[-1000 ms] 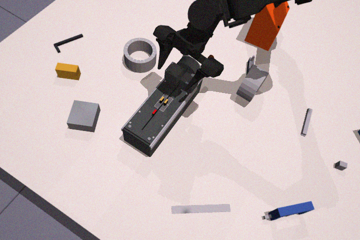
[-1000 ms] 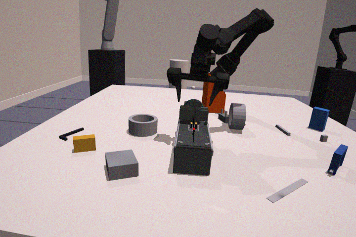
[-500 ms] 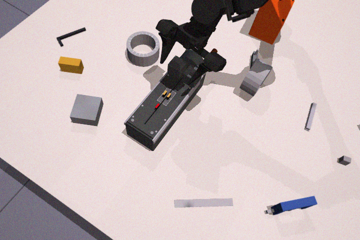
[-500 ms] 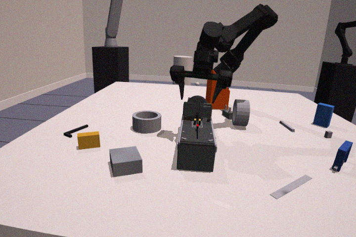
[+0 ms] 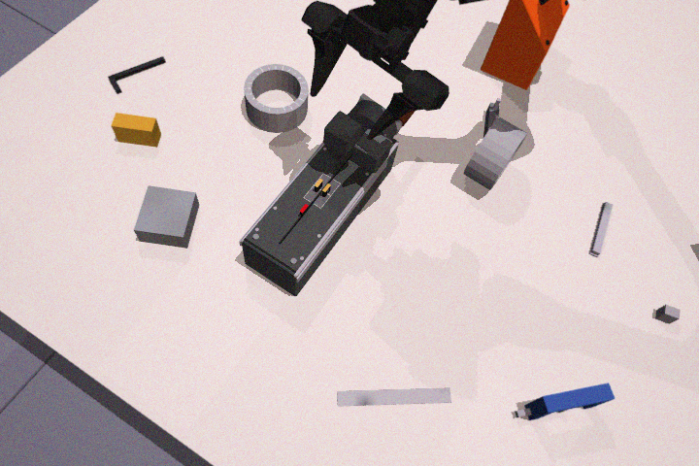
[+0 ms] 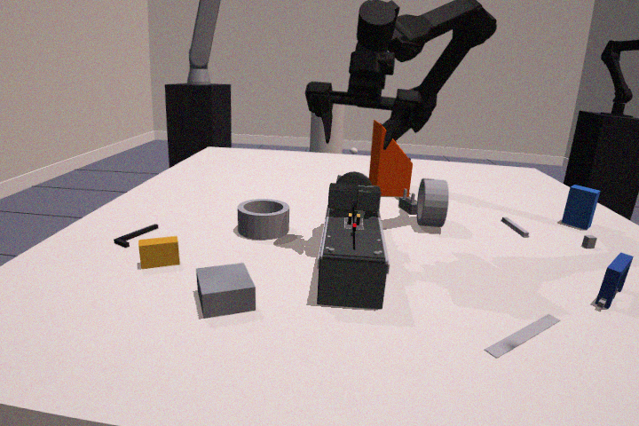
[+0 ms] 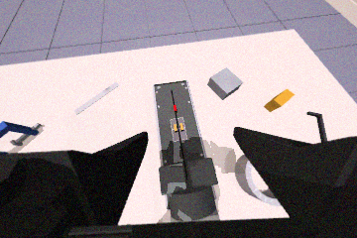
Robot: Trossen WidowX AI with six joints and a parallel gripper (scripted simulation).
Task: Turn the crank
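Now: the crank handle 15 cm behind my gripper tip, 2 cm to the left of it and 11 cm below it. Round my gripper tip: red pointer (8 cm ahead, 1 cm to the left, 11 cm below); then grey cube (19 cm ahead, 15 cm to the right, 17 cm below); then yellow block (11 cm ahead, 29 cm to the right, 17 cm below).
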